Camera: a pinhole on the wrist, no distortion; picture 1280 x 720 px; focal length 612.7 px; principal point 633.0 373.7 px. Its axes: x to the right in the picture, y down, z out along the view. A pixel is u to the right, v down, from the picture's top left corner.
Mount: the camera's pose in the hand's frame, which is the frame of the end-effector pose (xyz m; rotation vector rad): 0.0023 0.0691 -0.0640 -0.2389 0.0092 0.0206
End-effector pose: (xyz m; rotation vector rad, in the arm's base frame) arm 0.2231 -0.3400 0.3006 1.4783 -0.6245 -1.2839
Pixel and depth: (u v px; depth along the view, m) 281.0 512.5 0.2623
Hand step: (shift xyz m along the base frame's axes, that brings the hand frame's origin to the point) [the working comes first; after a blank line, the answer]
In the camera's frame: -0.1507 0.0594 0.2623

-0.1656 0.0037 0.2468
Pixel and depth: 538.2 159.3 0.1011
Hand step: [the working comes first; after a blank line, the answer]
In the camera's frame: -0.0156 -0.0354 0.1011

-0.0296 -0.0242 0.0626
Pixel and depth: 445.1 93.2 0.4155
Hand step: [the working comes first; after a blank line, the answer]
In the camera's frame: -0.1274 -0.1902 0.4155

-0.3974 -0.0286 0.0690
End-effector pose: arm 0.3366 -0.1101 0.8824 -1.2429 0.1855 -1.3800
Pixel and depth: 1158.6 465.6 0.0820
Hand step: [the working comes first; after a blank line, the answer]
In the camera's frame: 0.0703 0.0123 0.0820

0.0926 -0.0797 -0.0301
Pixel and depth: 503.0 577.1 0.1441
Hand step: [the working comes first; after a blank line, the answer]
In the camera's frame: -0.0306 0.0478 0.1441

0.1323 0.0162 -0.0975
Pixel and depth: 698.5 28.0 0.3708
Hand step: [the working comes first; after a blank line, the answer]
In the camera's frame: 0.0396 -0.2092 0.3708

0.2378 0.1611 0.2030
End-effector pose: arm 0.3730 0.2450 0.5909 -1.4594 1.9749 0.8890
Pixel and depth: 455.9 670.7 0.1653
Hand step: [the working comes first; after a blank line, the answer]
In the camera's frame: -0.0478 0.0801 0.1653

-0.1625 0.1254 0.0198
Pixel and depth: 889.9 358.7 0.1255
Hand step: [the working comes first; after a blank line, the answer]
In the camera's frame: 0.0526 -0.0031 0.1255

-0.1070 0.0295 -0.0596
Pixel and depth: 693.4 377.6 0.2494
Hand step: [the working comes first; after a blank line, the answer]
In the camera's frame: 0.0246 0.0016 0.2494

-0.1279 0.1442 -0.1103
